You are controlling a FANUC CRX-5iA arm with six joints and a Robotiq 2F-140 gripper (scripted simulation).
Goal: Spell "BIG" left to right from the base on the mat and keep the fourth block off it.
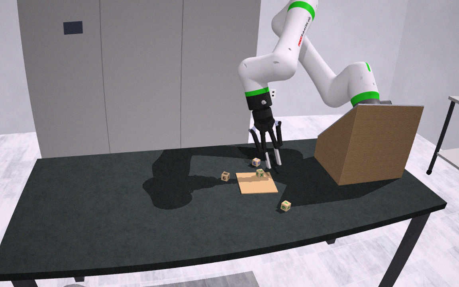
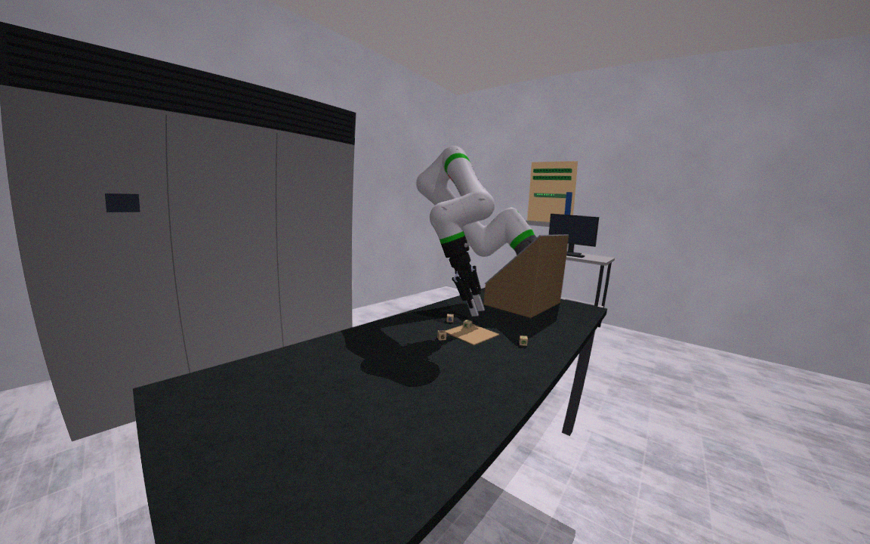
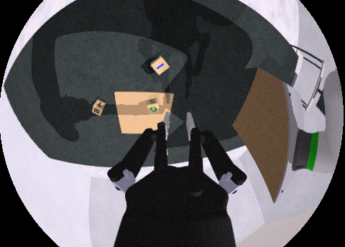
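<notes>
Right now my hand is 70 mm short of the tan mat, 50 mm to the right of it and 80 mm above it.
</notes>
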